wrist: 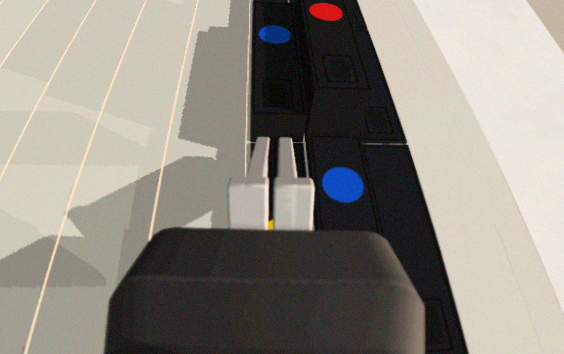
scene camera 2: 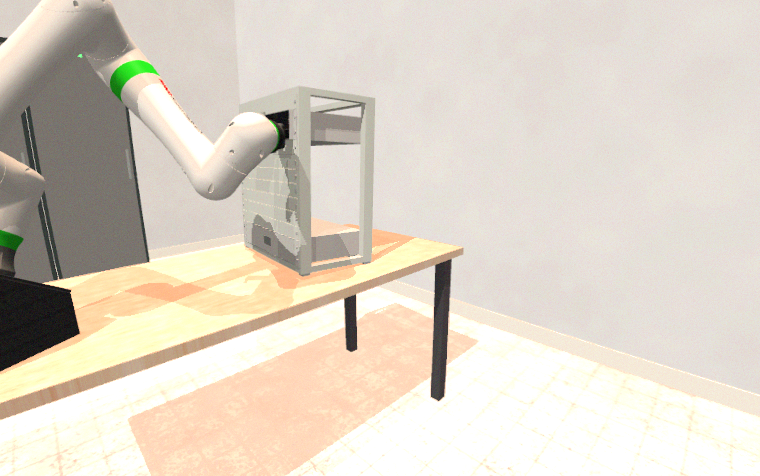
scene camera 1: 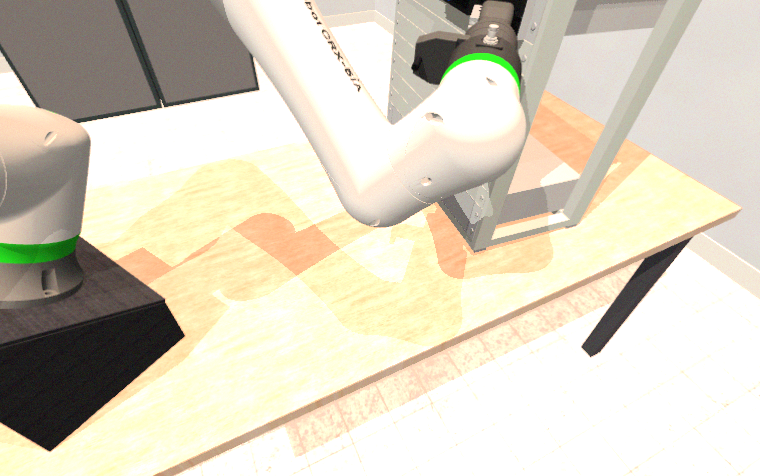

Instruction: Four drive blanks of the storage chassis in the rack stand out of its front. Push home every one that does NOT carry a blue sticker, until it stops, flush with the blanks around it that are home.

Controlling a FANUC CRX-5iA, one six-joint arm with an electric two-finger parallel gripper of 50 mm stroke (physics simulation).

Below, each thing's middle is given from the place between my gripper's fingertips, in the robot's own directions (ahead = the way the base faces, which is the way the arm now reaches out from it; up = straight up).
I see my gripper 160 mm above the grey rack [scene camera 1: 539,182], 150 mm to the right of it and 130 mm short of it.
